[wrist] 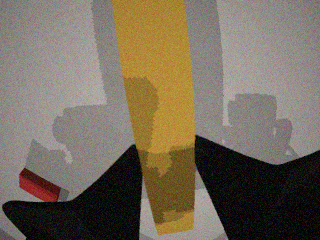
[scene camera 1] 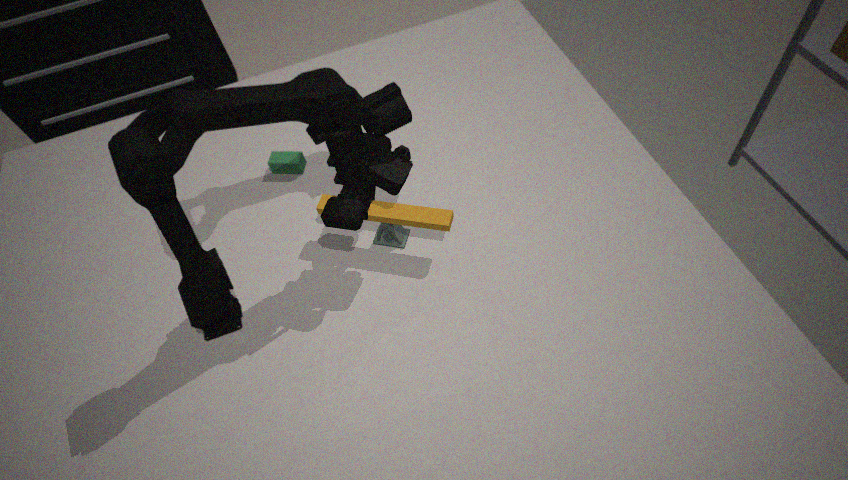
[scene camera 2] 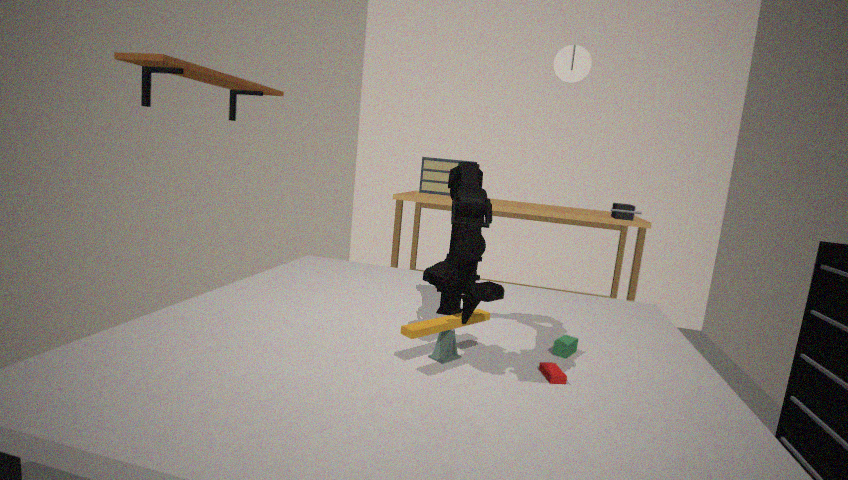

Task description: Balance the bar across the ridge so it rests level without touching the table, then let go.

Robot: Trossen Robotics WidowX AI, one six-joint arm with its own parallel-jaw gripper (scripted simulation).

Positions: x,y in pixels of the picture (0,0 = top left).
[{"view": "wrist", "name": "my gripper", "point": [165,146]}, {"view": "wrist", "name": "yellow bar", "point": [154,49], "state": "held by my gripper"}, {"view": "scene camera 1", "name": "my gripper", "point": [368,210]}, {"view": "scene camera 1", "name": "yellow bar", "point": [393,213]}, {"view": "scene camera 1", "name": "green block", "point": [279,162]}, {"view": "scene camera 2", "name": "my gripper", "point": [457,321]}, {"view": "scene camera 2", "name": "yellow bar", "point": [415,330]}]
